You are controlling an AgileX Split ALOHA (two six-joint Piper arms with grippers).
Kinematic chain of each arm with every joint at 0, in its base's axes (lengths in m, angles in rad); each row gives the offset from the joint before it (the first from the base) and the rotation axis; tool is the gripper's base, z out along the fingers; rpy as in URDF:
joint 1: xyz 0 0 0.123 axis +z
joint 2: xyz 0 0 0 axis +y
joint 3: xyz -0.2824 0 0.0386 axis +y
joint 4: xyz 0.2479 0 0.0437 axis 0.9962 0 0.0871
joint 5: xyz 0 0 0 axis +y
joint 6: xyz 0.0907 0 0.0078 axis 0.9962 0 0.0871
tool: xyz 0 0 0 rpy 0 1.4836 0
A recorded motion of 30 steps. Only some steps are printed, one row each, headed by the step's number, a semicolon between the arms.
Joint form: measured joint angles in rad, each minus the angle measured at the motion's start. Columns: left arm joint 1, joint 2, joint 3, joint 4, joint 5, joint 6; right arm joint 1, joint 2, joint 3, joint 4, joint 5, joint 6.
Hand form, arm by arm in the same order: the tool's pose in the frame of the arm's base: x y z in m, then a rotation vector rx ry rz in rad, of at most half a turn. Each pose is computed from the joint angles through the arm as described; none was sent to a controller.
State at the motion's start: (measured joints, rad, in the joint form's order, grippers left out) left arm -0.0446 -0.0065 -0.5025 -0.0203 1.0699 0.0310; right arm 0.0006 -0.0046 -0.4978 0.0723 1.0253 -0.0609
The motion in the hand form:
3: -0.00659 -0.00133 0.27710 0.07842 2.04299 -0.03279; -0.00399 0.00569 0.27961 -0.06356 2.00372 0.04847
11: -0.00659 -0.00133 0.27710 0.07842 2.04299 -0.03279; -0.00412 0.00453 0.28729 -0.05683 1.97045 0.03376
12: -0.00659 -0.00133 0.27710 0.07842 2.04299 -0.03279; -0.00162 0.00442 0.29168 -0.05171 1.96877 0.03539
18: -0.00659 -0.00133 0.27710 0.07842 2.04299 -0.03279; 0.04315 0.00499 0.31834 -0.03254 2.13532 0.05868
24: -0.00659 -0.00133 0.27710 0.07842 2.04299 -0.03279; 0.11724 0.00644 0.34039 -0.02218 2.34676 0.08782
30: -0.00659 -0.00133 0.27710 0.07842 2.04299 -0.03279; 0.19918 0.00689 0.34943 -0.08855 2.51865 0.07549
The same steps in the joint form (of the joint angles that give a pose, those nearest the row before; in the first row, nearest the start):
3: 0.0000 0.0000 0.0000 0.0000 0.0000 0.0000; 0.0001 0.0000 0.0000 0.0009 0.0000 0.0000
11: 0.0000 0.0000 0.0000 0.0000 0.0000 0.0000; 0.0000 0.0096 -0.0209 -0.0132 -0.0227 0.0050
12: 0.0000 0.0000 0.0000 0.0000 0.0000 0.0000; 0.0001 0.0311 -0.0330 -0.0143 -0.0340 0.0095
18: 0.0000 0.0000 0.0000 0.0000 0.0000 0.0000; 0.0001 0.3260 -0.1383 -0.0062 -0.0572 0.0236
24: 0.0000 0.0000 0.0000 0.0000 0.0000 0.0000; 0.0000 0.7114 -0.3097 0.0127 -0.0590 0.0236
30: 0.0000 0.0000 0.0000 0.0000 0.0000 0.0000; 0.0000 1.0708 -0.5317 0.0159 -0.0214 -0.0325

